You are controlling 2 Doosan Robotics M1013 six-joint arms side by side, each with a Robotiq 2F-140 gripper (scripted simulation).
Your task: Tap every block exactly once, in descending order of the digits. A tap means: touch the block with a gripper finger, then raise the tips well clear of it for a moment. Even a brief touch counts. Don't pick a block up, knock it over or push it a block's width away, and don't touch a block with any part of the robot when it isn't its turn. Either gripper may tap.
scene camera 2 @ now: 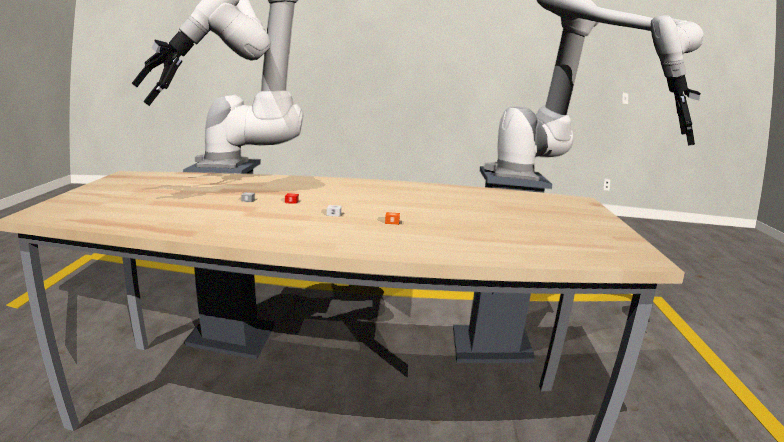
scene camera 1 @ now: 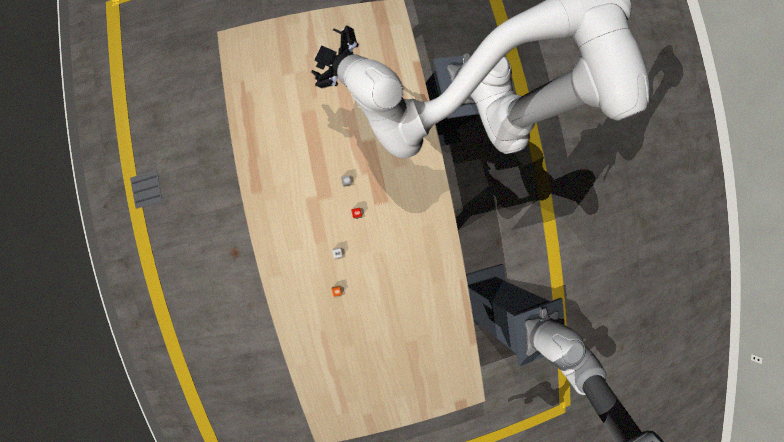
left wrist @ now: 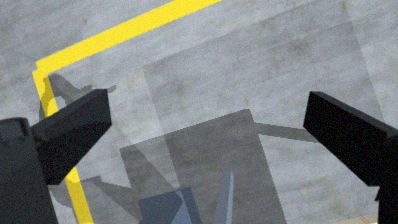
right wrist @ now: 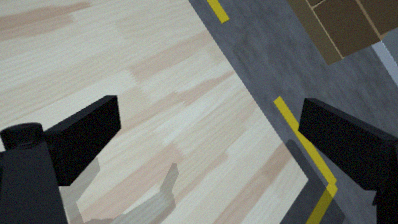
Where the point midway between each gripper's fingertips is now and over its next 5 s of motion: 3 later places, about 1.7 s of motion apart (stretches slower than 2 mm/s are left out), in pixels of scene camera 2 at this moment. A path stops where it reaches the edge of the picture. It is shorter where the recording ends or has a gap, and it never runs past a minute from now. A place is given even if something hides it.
My left gripper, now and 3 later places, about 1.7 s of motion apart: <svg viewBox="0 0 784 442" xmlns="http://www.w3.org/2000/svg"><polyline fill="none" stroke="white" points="688,139 662,134 616,133 591,135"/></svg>
My right gripper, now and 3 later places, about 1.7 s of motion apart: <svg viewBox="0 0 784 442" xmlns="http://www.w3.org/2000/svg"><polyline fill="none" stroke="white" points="140,94 142,99 147,98 148,102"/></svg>
